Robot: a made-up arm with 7 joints.
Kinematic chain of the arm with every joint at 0, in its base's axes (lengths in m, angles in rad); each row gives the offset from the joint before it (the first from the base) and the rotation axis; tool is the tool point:
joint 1: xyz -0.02 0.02 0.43 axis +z
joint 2: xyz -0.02 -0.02 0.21 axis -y
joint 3: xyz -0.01 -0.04 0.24 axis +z
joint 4: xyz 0 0.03 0.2 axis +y
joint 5: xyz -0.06 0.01 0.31 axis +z
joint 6: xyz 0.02 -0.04 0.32 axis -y
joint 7: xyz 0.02 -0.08 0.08 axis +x
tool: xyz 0 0 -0.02
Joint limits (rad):
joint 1: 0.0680..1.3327
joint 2: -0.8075..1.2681
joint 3: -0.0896..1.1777
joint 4: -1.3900..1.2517
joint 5: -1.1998..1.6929
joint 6: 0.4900..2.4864
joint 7: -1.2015..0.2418
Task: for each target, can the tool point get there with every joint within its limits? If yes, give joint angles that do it. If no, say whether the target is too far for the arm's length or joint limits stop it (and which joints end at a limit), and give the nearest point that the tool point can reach.
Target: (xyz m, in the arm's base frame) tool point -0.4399 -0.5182 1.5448
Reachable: yes | joints 0.4730 0.4294 0.9616 -0.4961 1.2879 0.7510 -0.1925
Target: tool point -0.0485 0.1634 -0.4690
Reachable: no: joint limits stop it (at a limit: joint 1, joint 2, joint 3, joint 4, joint 5, joint 7) | nearest point -0.5935 0.0127 0.0764 | short by 0.786 m
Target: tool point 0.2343 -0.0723 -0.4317
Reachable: no: joint limits stop it (at a limit: joint 1, joint 2, joint 4, joint 5, joint 7) | nearest point 0.0406 -0.5840 0.0818 | short by 0.750 m
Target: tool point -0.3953 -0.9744 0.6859
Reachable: yes | joints 1.0216 0.9813 0.1355 -0.6692 -0.4464 1.1693 -0.8585
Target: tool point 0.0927 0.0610 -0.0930
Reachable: no: joint limits stop it (at a limit: joint 1, joint 2, joint 4, joint 5, joint 7) | nearest point -0.0522 -0.5279 0.1300 | short by 0.646 m
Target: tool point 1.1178 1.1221 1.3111
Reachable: no: too far | nearest point 0.6961 0.7136 1.1465 | short by 0.610 m
